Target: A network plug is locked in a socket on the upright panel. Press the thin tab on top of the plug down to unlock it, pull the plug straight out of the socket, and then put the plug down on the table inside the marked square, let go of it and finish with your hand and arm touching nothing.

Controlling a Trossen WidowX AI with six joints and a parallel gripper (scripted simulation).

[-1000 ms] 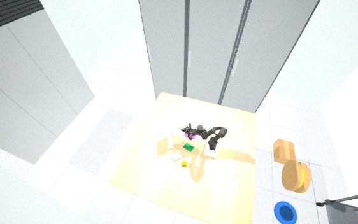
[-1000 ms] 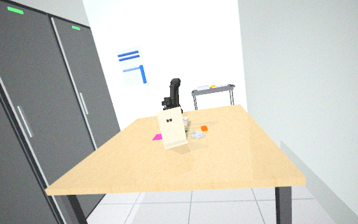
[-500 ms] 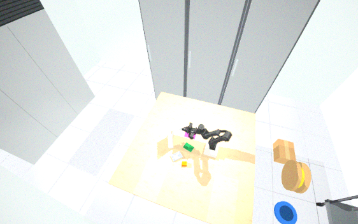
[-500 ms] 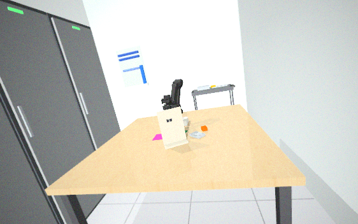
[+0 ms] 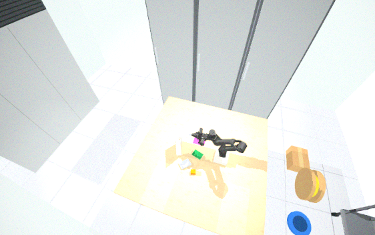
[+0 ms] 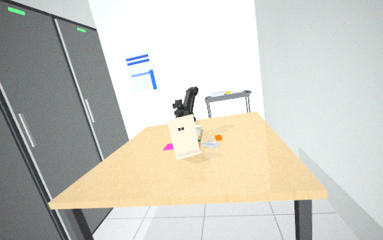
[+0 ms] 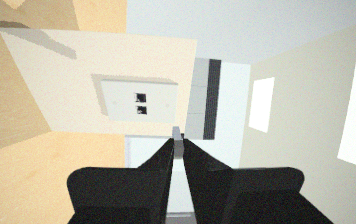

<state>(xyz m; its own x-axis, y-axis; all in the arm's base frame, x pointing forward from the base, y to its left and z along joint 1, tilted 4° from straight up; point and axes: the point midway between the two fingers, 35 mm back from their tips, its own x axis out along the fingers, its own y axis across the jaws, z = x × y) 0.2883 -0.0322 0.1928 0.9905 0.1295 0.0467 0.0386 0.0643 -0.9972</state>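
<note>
Right now my gripper tip is 70 mm past the magenta marked square, 110 mm to the left of it and 230 mm above it. The rest, counted from my gripper tip: green board 90 mm behind, 60 mm to the left, 230 mm below; upright panel 100 mm ahead, 40 mm to the left, 120 mm below; grey network plug right at my gripper tip.
</note>
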